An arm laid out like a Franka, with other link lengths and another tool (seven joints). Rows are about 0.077 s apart.
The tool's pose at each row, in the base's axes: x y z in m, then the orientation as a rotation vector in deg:
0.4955, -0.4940, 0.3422, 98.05, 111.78, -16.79
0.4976, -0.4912, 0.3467, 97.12, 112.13, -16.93
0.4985, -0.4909, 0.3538, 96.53, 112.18, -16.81
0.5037, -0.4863, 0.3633, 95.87, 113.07, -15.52
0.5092, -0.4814, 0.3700, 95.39, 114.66, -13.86
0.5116, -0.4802, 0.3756, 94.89, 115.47, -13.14
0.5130, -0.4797, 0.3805, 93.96, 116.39, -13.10
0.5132, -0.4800, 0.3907, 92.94, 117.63, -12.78
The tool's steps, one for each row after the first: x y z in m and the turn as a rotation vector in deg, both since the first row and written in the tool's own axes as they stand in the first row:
-0.0001, 0.0033, -0.0046, -0.31, -0.27, -0.66
-0.0035, 0.0055, -0.0105, -0.68, -0.47, -0.94
-0.0048, 0.0130, -0.0195, -1.51, 0.32, -1.47
-0.0044, 0.0204, -0.0262, -2.22, 1.81, -2.21
-0.0064, 0.0239, -0.0309, -2.64, 2.40, -2.73
-0.0086, 0.0262, -0.0349, -2.85, 2.60, -3.66
-0.0141, 0.0281, -0.0433, -3.15, 3.09, -4.74

